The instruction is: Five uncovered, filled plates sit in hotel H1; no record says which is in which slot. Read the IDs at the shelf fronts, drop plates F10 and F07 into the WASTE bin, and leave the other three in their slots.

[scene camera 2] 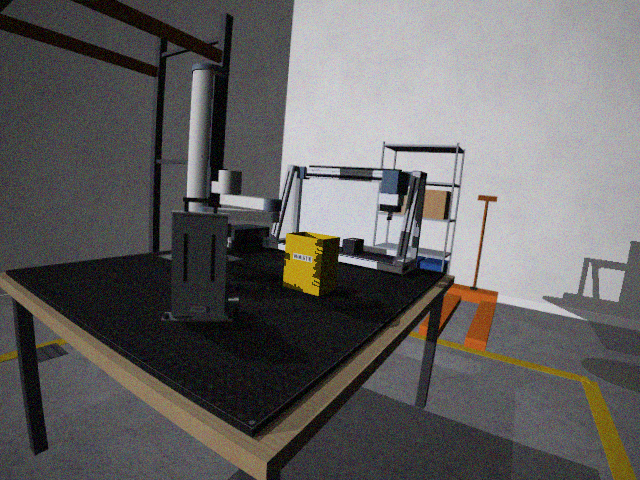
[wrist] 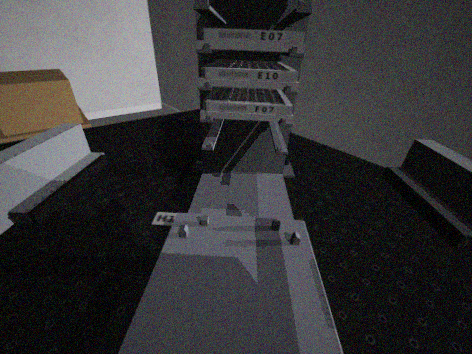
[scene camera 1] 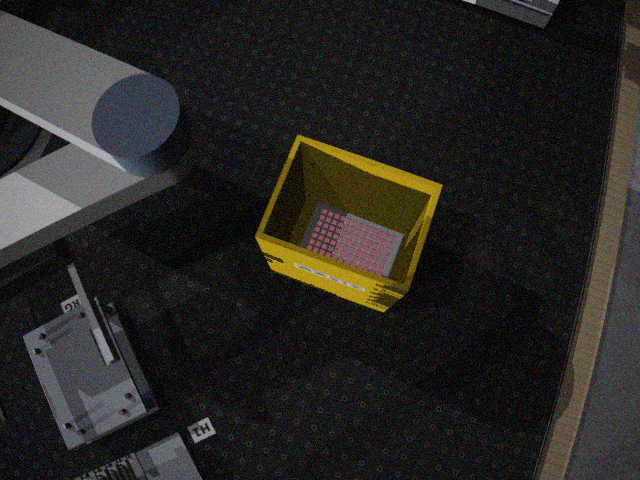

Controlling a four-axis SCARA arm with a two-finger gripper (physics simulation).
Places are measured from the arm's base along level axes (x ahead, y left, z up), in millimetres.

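Where they show: gripper, fingertip midpoint: point(wrist: 244, 150) point(scene camera 1: 52, 394).
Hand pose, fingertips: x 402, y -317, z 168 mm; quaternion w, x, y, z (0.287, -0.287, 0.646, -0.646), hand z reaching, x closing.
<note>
After its pixels a point has its place.
Hotel H1 point(scene camera 2: 199, 268) @(x 591, y -492, z 150 mm) point(wrist: 278, 137) @(x 474, y -435, z 124 mm) stands upright. In the wrist view its shelf fronts read, top down, plate E07 point(wrist: 240, 40) @(x 481, y -380, z 215 mm), plate E10 point(wrist: 237, 75) @(x 482, y -379, z 190 mm) and plate F07 point(wrist: 235, 109) @(x 483, y -378, z 161 mm). An empty pair of rails is below F07, and higher slots are cut off. F10 is not readable in any view. The yellow WASTE bin point(scene camera 1: 372, 166) @(x 653, y 27, z 210 mm) point(scene camera 2: 302, 263) @(x 647, y -85, z 116 mm) holds a plate with pink wells point(scene camera 1: 361, 242) @(x 666, y -9, z 33 mm), its ID unreadable. My gripper point(wrist: 244, 150) @(x 402, y -317, z 168 mm) is open and empty, its fingers wide apart in front of H1, level below F07; scene camera 2 hides most of it behind H1.
The low flat stand RG point(scene camera 1: 95, 377) @(x 404, y -297, z 73 mm) point(wrist: 215, 300) @(x 393, y -291, z 73 mm) with small corner pegs lies between my fingers and H1. The H1 card point(scene camera 1: 201, 429) @(x 547, y -317, z 13 mm) point(wrist: 165, 218) @(x 548, y -317, z 13 mm) lies beside the hotel. A gantry machine point(scene camera 2: 393, 181) @(x 757, y 465, z 449 mm) stands behind the bin. My arm point(scene camera 1: 62, 67) @(x 359, y -15, z 329 mm) reaches in from upper left.
</note>
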